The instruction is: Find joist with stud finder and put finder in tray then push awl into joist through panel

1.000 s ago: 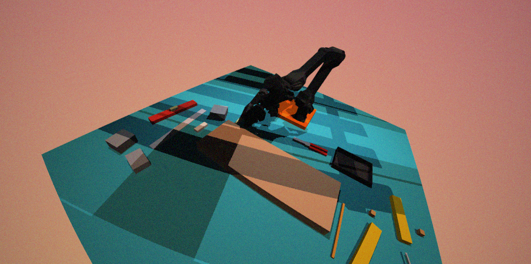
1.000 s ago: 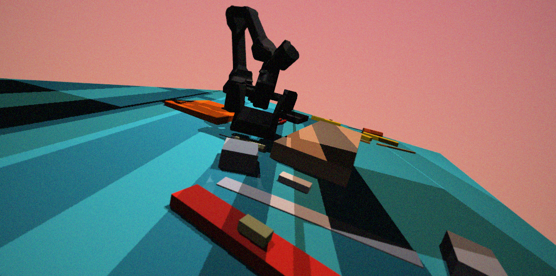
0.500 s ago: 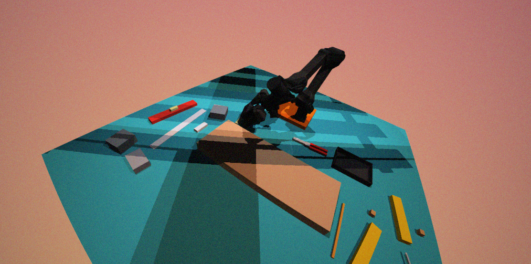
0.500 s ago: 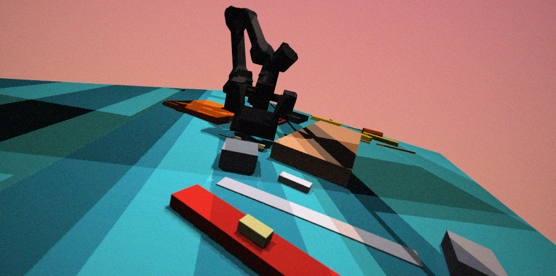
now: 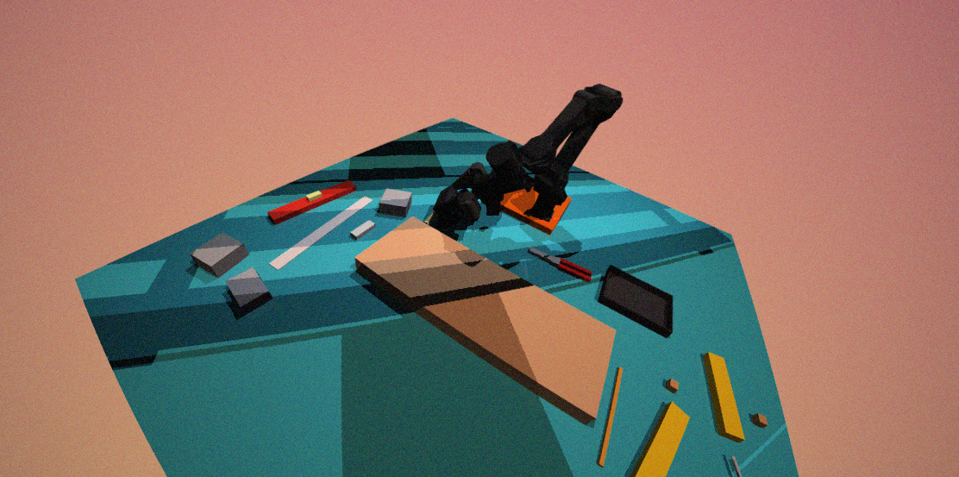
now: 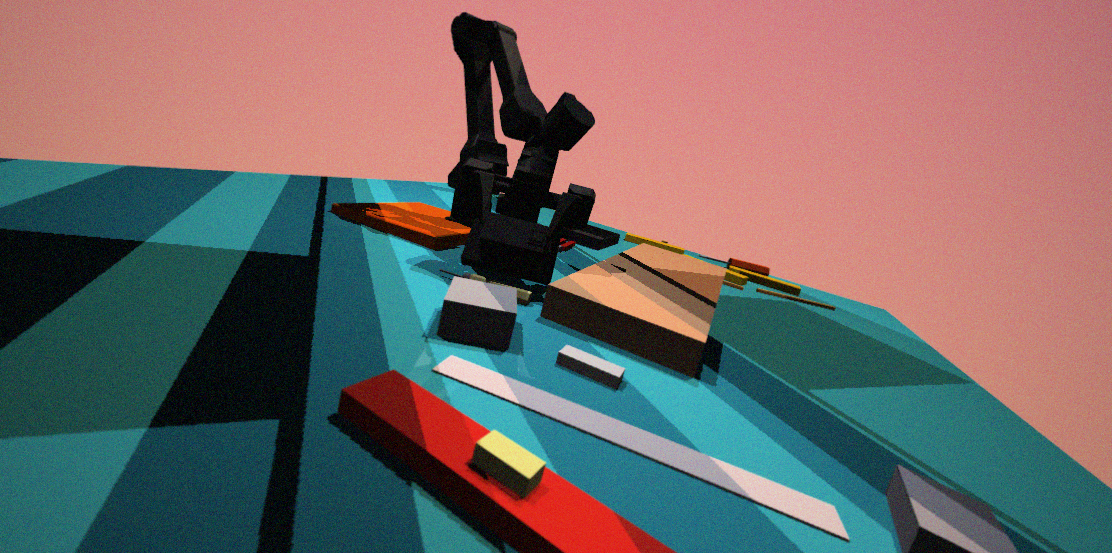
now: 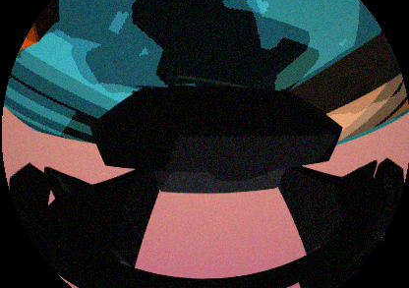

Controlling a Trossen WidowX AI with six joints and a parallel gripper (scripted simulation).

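Right now the awl is 7 cm below my gripper tip, 3 cm to the right of it and 3 cm behind it. The rest, counted from my gripper tip: stud finder (1 cm to the left, 1 cm below, 1 cm ahead); then white block (16 cm ahead, 13 cm to the right, 7 cm below); then green light (3 cm ahead).
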